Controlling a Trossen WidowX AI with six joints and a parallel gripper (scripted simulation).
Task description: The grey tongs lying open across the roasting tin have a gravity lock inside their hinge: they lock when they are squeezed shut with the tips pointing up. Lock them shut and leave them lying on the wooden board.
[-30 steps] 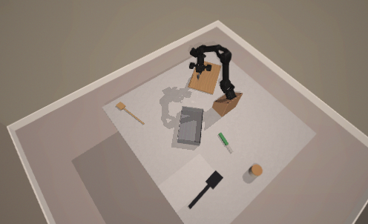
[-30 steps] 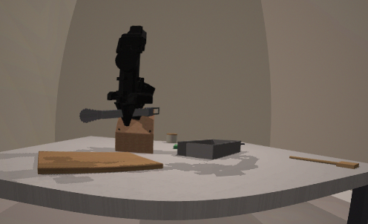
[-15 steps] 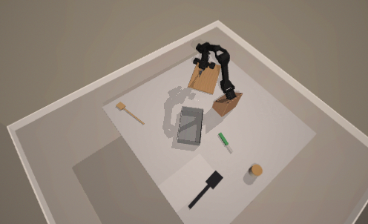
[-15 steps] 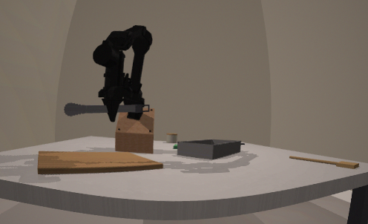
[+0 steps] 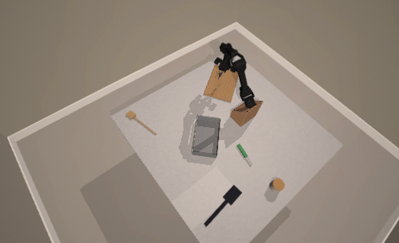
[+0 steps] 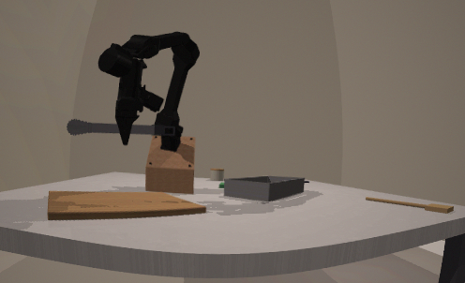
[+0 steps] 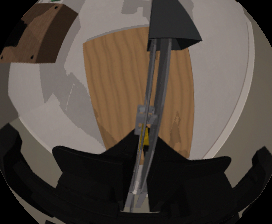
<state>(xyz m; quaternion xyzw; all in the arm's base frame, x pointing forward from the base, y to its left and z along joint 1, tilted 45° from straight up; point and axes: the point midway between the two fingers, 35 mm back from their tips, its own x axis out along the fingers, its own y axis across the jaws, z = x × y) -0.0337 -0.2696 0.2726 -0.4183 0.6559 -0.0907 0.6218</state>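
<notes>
My gripper tip is 1 cm past the wooden board, 1 cm to the left of it and 14 cm above it. Also, from my gripper tip: black spatula (57 cm ahead, 83 cm to the left, 15 cm below); then dark grey roasting tin (41 cm ahead, 37 cm to the left, 12 cm below).
</notes>
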